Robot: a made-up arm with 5 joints.
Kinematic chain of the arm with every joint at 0, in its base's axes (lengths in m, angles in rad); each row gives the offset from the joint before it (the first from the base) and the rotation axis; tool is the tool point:
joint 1: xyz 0 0 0.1 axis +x
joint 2: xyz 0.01 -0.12 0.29 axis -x
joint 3: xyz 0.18 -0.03 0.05 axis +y
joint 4: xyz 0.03 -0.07 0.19 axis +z
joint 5: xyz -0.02 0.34 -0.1 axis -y
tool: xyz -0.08 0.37 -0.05
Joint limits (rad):
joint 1: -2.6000..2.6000
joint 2: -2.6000..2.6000
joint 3: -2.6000..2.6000
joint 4: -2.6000..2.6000
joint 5: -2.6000..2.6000
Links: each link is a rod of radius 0.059 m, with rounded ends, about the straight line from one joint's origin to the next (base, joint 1, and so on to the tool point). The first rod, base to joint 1, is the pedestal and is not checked.
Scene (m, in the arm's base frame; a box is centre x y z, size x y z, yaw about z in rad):
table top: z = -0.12
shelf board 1: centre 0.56 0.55 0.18 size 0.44 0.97 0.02 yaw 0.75
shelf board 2: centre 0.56 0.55 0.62 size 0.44 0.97 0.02 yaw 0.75
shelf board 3: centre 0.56 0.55 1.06 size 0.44 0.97 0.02 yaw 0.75
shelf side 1: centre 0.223 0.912 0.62 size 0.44 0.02 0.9 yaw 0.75
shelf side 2: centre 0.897 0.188 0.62 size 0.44 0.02 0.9 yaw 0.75
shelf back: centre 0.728 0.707 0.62 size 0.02 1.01 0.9 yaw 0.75
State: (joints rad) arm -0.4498 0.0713 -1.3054 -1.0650 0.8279
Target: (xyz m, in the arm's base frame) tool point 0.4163 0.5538 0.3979
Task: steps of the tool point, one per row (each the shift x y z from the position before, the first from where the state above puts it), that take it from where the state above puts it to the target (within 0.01 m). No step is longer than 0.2 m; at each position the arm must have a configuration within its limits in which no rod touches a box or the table.
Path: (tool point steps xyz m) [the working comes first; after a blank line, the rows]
Joints at the target: -0.1428 0.4883 -0.9570 -0.5874 0.7948
Straight joint move there: touches shelf board 2.

1: -0.1282 -0.1042 0.0229
2: -0.1005 -0.1089 -0.0229
3: 0.1000 0.0088 -0.1355
4: 0.0263 -0.0056 -0.1609
5: -0.0514 -0.0198 -0.1539
6: 0.0726 0.0639 0.0133
7: 0.0712 0.0663 -0.0005
8: 0.0676 0.0667 -0.0128

